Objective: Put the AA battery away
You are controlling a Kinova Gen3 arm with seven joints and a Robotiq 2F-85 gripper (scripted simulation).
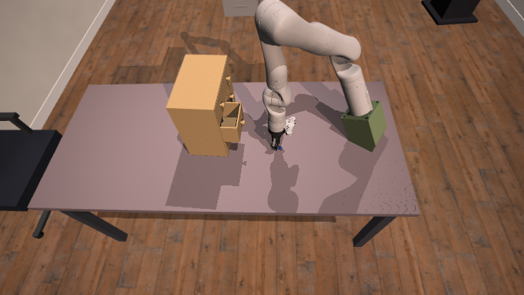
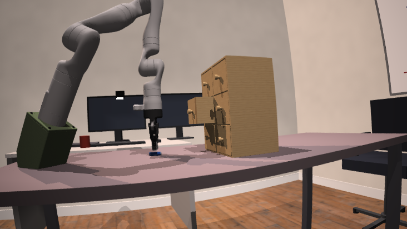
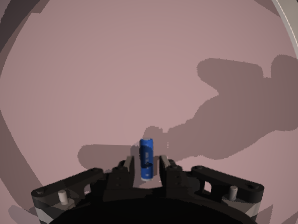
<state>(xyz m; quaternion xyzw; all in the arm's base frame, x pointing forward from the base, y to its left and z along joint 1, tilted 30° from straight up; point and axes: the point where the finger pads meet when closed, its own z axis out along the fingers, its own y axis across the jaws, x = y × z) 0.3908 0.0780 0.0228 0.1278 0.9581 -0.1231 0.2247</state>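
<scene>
Right now the blue AA battery is 30 mm below my hand. From my hand the other things lie so: small orange thing (190 mm ahead, 40 mm to the right, 90 mm above); then small dark object (260 mm ahead, 90 mm to the right, 20 mm below).
</scene>
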